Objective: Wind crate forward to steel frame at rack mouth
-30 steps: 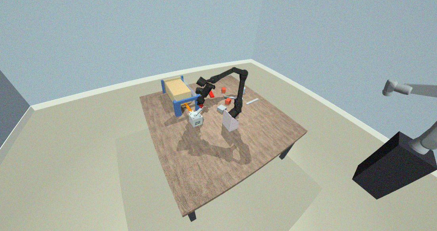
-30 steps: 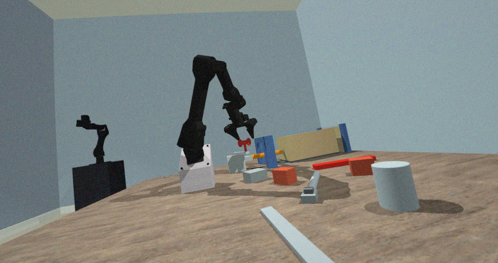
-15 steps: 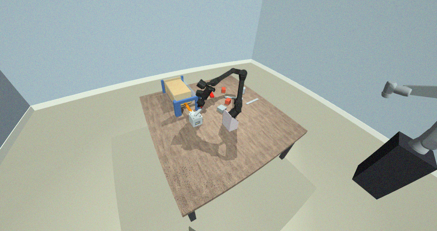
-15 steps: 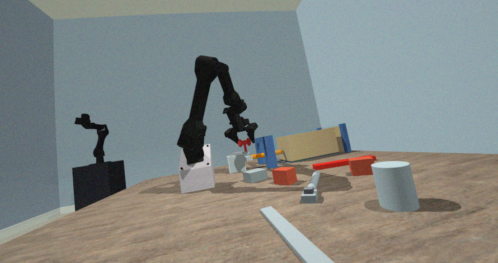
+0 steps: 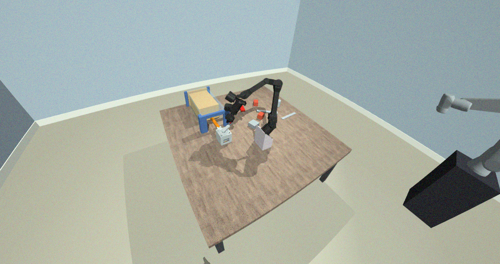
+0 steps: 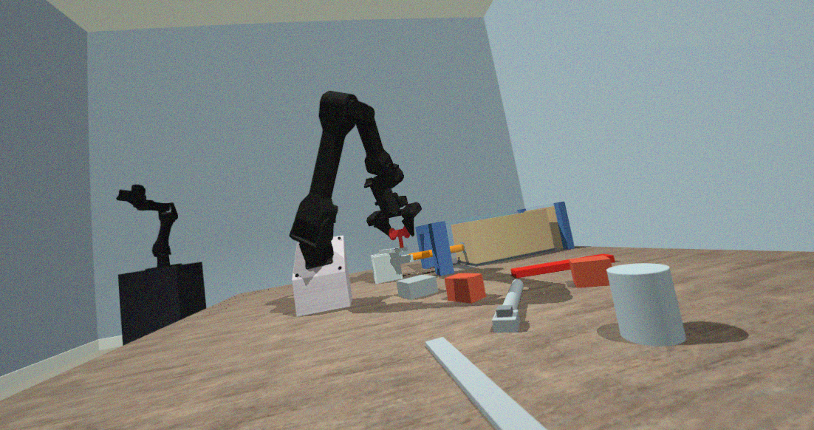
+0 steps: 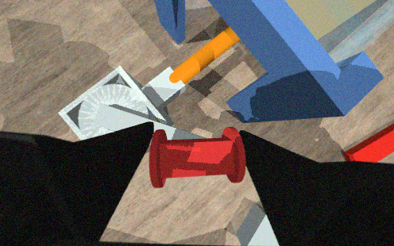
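The red knob lies 10 mm behind my gripper tip and 10 mm to the right of it. Also, from my gripper tip: blue steel frame: 100 mm ahead, 70 mm to the left, 30 mm below; then winch handle: 30 mm behind, 20 mm to the left, 30 mm below; then grey winch: 80 mm behind, 70 mm to the left, 100 mm below.
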